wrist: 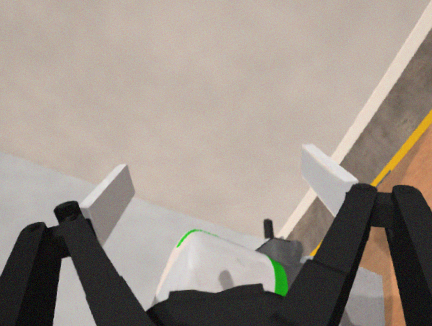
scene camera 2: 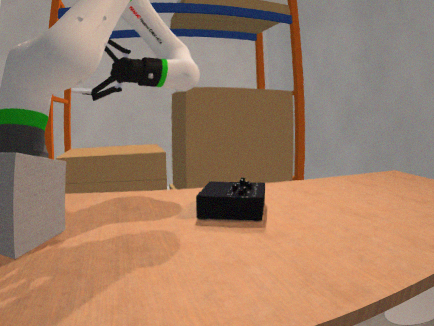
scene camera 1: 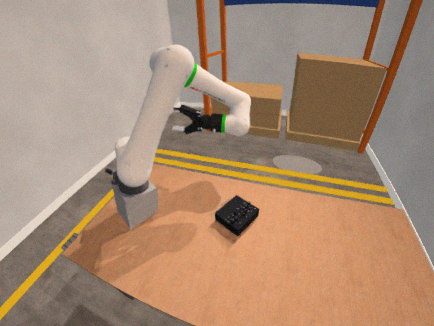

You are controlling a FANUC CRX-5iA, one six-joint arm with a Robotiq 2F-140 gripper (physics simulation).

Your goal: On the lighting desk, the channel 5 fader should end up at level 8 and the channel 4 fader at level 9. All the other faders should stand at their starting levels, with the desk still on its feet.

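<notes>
The lighting desk, a small black box, stands upright and flat on the wooden table top. Small dark knobs and light marks show on its upper face. They are too small to tell the channel 4 and channel 5 faders apart or to read any level. The desk does not show in the wrist view. My gripper is open, its two pale pads wide apart with nothing between them. It is high above the table, pointing back towards the arm's own base side, well away from the desk.
The arm's grey base block stands left of the desk. Behind the table are cardboard boxes and a rack with orange posts. Walls stand on both sides. Yellow lines mark the floor.
</notes>
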